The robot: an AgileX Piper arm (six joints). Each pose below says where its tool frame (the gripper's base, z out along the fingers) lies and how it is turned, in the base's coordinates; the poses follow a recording.
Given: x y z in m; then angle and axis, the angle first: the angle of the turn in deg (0 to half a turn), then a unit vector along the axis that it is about.
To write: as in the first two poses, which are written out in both.
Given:
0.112 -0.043 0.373 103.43 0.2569 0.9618 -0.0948
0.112 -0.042 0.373 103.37 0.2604 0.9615 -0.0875
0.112 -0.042 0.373 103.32 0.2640 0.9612 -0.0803
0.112 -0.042 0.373 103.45 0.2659 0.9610 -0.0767
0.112 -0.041 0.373 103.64 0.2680 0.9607 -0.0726
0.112 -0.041 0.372 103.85 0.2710 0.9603 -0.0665
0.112 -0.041 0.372 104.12 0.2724 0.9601 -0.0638
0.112 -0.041 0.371 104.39 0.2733 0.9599 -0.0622
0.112 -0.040 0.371 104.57 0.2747 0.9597 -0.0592
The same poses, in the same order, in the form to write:
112 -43 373 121.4 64.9 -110.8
112 -42 373 121.9 65.1 -110.6
112 -42 373 122.3 65.4 -110.3
112 -42 373 122.8 65.4 -110.5
112 -41 373 123.5 65.4 -110.7
112 -41 372 124.3 65.5 -111.0
112 -41 372 125.1 65.4 -111.4
112 -41 371 125.7 65.3 -111.8
112 -40 371 126.3 65.3 -112.1

